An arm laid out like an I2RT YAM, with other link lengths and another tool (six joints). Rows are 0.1 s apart.
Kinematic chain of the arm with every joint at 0, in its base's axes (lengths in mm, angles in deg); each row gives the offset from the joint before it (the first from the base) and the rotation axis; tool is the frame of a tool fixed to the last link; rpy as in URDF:
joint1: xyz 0 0 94.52 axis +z
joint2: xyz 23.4 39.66 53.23 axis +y
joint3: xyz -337.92 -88.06 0 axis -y
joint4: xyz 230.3 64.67 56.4 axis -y
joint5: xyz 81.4 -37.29 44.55 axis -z
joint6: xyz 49.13 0 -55.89 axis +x
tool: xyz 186 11 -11 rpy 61.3 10.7 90
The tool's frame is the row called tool.
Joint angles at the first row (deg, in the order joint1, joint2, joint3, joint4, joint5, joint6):
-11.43, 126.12, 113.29, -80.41, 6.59, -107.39
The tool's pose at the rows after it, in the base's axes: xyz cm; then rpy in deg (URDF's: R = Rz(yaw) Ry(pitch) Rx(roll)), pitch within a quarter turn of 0, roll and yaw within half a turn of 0:
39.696 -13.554 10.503 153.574 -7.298 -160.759
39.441 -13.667 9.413 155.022 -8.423 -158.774
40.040 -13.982 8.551 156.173 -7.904 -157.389
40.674 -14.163 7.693 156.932 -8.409 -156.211
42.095 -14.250 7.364 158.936 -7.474 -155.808
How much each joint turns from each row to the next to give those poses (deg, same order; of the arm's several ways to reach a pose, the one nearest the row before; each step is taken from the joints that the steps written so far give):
0.53, 0.44, -1.22, -0.28, -0.96, -1.94
0.88, -0.52, -3.95, 3.33, 1.92, -1.15
0.18, 0.00, -2.03, 3.25, 0.80, -1.32
0.43, 1.22, -0.01, 1.33, 0.96, -0.79
0.79, 0.71, 0.53, 2.02, 1.15, 0.18

